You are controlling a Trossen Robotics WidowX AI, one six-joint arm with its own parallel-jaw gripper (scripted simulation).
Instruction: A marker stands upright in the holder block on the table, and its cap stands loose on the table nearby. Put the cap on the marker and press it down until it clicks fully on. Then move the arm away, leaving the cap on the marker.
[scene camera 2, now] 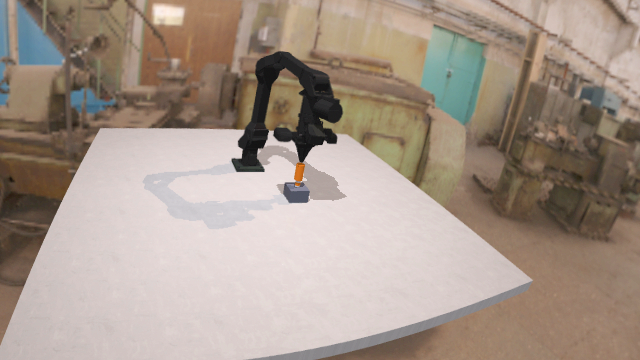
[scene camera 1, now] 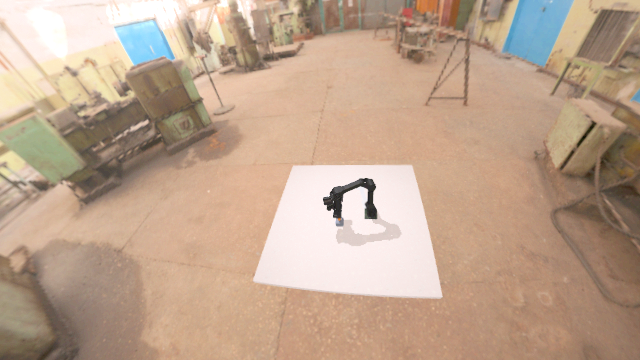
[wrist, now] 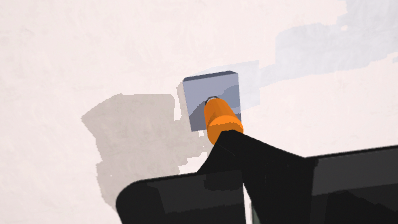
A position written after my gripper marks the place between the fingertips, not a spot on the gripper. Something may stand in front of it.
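Observation:
There's an orange cap (wrist: 219,116) in the scene. My gripper (scene camera 2: 301,162) is shut and holds nothing, and that gripper shows in the wrist view (wrist: 227,136) too.

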